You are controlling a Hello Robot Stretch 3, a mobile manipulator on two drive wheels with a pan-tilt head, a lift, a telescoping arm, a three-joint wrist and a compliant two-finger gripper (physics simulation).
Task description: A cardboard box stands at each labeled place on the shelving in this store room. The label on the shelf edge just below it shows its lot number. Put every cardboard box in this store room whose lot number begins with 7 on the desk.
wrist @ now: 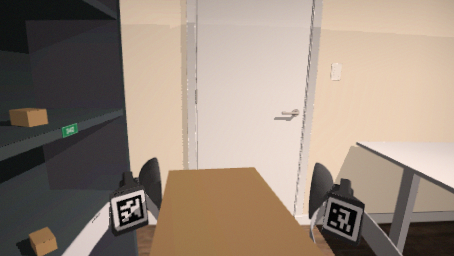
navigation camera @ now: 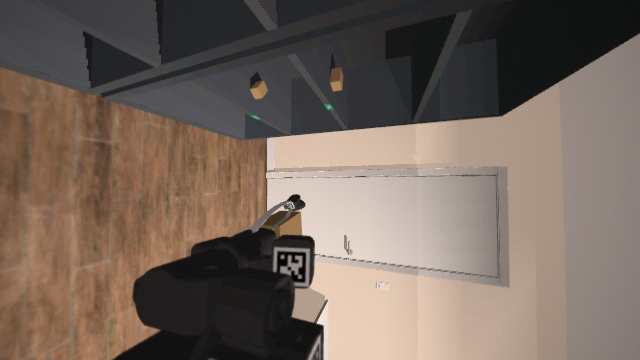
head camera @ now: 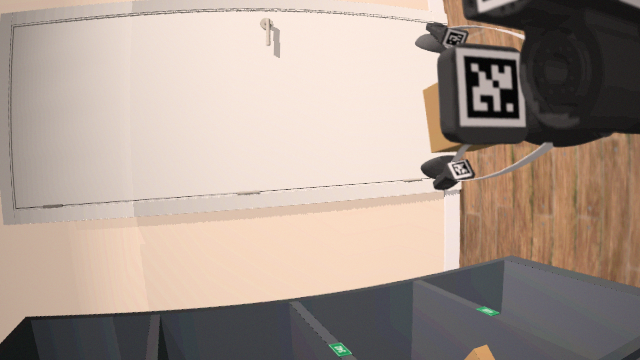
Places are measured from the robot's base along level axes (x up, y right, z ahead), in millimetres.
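Pixels of known places: gripper, between the fingertips: (wrist: 234, 179) (navigation camera: 298, 231) (head camera: 430, 105).
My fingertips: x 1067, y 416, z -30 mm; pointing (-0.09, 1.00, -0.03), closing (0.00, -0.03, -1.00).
For each thing: its top centre in the pictures, then the offset to it from my fingertips. "*": a spot on its surface instead. Level surfaces: height alone.
- desk, height of its surface: dx -347 mm
- upper cardboard box, centre of its top: (wrist: 27, 109) (navigation camera: 341, 78) dx -26, dy +532, dz +666 mm
- lower cardboard box, centre of its top: (wrist: 41, 235) (navigation camera: 262, 89) dx -484, dy +504, dz +675 mm
- second green label, a spot on its surface: (head camera: 488, 311) (navigation camera: 255, 117) * dx -549, dy +528, dz +526 mm
- floor, height of its surface: dx -1067 mm
My gripper (head camera: 435, 105) (navigation camera: 298, 225) (wrist: 234, 179) is shut on a cardboard box (head camera: 434, 120) (navigation camera: 291, 226) (wrist: 230, 215), which is held in the air between the two fingers; its rear part is cut off in the wrist view. The desk (wrist: 425, 156), with a pale top, stands at the right in the wrist view, apart from the box. At the left there, an upper cardboard box (navigation camera: 336, 79) (wrist: 29, 117) and a lower cardboard box (head camera: 481, 353) (navigation camera: 258, 89) (wrist: 43, 241) stand on the shelving. A green label (head camera: 340, 349) (navigation camera: 328, 106) (wrist: 70, 130) is too small to read surely.
Dark shelving (navigation camera: 200, 57) (wrist: 85, 75) runs along the left in the wrist view. A closed white door (head camera: 225, 110) (navigation camera: 400, 215) (wrist: 245, 75) stands ahead, between shelving and desk. A second green label (head camera: 488, 311) (navigation camera: 255, 117) sits on a lower shelf edge. The floor (head camera: 500, 220) (navigation camera: 165, 200) is wooden.
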